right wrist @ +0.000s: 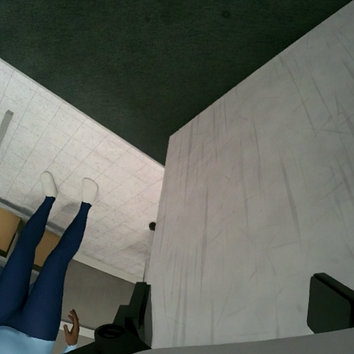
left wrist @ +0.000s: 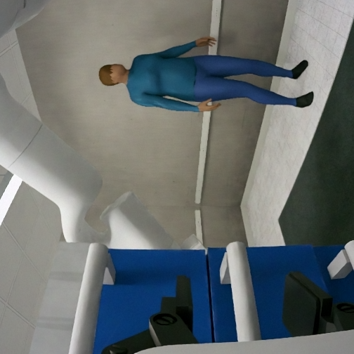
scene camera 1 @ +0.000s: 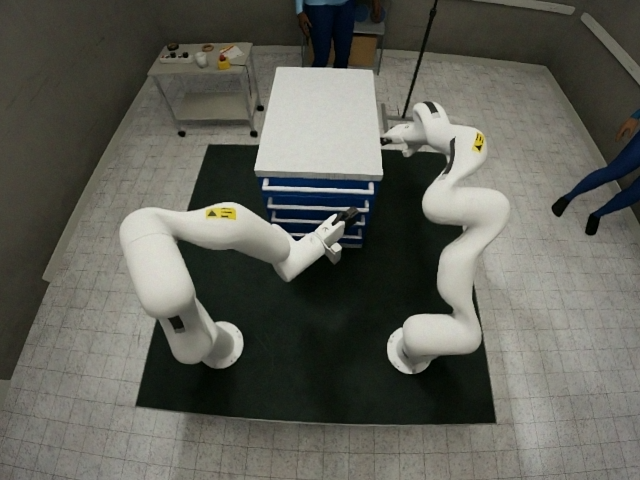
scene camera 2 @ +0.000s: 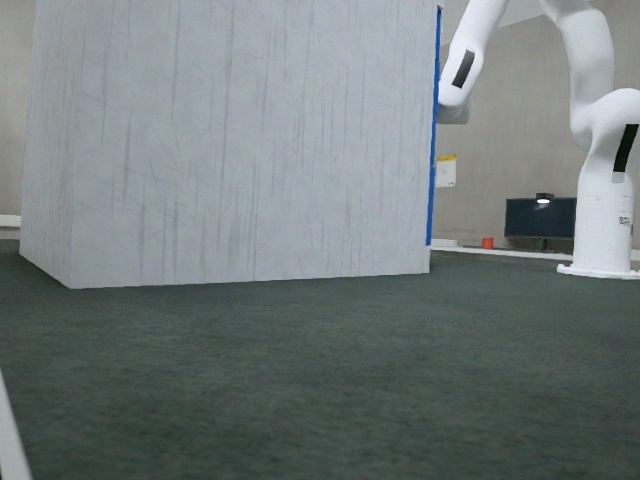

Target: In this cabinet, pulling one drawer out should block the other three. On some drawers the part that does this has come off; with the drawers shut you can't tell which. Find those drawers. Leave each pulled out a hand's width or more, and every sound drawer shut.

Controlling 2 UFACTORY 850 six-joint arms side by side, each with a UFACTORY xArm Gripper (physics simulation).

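Observation:
The cabinet (scene camera 1: 317, 121) (scene camera 2: 248, 155) (right wrist: 240, 200) has a white top and blue drawer fronts. All four drawers look shut. The top handle (scene camera 1: 317, 187) (left wrist: 89, 300), second handle (scene camera 1: 310, 205) (left wrist: 243, 295), third handle (scene camera 1: 289, 215) (left wrist: 351, 250) and bottom handle (scene camera 1: 352, 237) are white bars. My left gripper (scene camera 1: 354, 212) (left wrist: 236, 299) is open in front of the drawers, towards their right end; in the left wrist view the second handle shows between its fingers, not gripped. My right gripper (scene camera 1: 384, 140) (right wrist: 232, 305) is open and empty beside the cabinet's right side.
The cabinet and both arm bases stand on a dark green mat (scene camera 1: 310, 372) (scene camera 2: 310, 361). A cart (scene camera 1: 206, 96) stands back left. One person (scene camera 1: 333, 31) stands behind the cabinet, another (scene camera 1: 610, 178) (left wrist: 165, 82) at the right. A dark pole (scene camera 1: 419, 59) rises behind the right arm.

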